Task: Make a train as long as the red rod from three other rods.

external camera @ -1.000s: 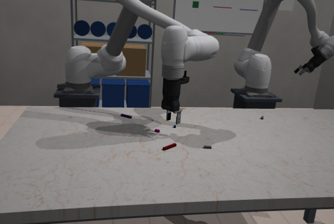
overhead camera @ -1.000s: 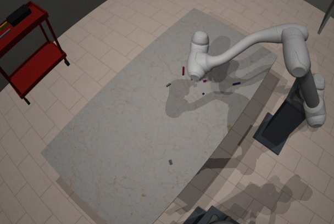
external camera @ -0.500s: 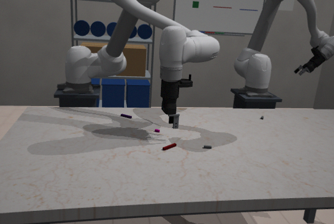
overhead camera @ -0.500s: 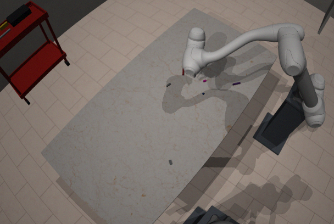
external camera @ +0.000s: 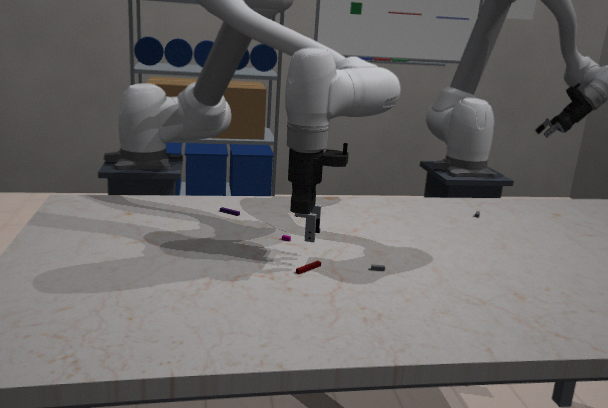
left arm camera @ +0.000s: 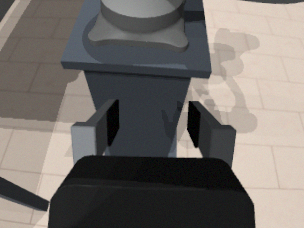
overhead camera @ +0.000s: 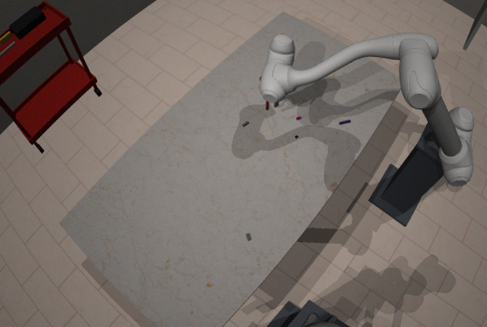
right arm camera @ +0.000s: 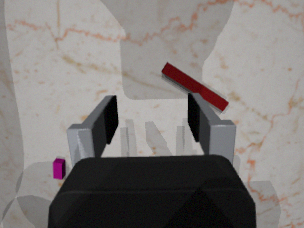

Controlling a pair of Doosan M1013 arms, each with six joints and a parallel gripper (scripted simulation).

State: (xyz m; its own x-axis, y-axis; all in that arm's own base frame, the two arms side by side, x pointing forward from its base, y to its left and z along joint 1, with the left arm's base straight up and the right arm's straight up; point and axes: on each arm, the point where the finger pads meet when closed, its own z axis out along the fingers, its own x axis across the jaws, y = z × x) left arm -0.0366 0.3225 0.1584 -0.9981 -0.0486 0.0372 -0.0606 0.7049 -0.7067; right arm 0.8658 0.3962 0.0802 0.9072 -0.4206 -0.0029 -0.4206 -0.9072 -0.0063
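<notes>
The red rod lies 40 mm ahead of my right hand, 10 mm to the right of it and 80 mm below it. Also, from my right hand: blue rod 180 mm behind, 50 mm to the left, 80 mm below; then magenta rod 130 mm behind, 40 mm to the right, 80 mm below; then purple rod 320 mm behind, 180 mm to the right, 80 mm below.
</notes>
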